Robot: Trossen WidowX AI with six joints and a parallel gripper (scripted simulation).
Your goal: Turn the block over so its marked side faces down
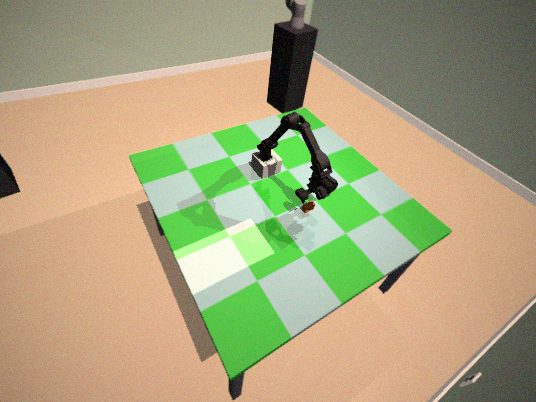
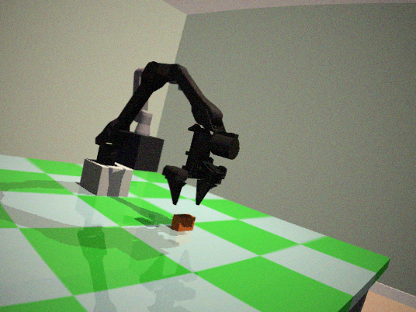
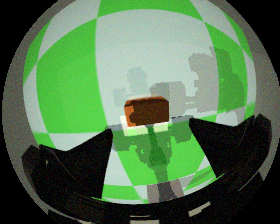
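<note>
The block lies 5 cm below my gripper tip.
</note>
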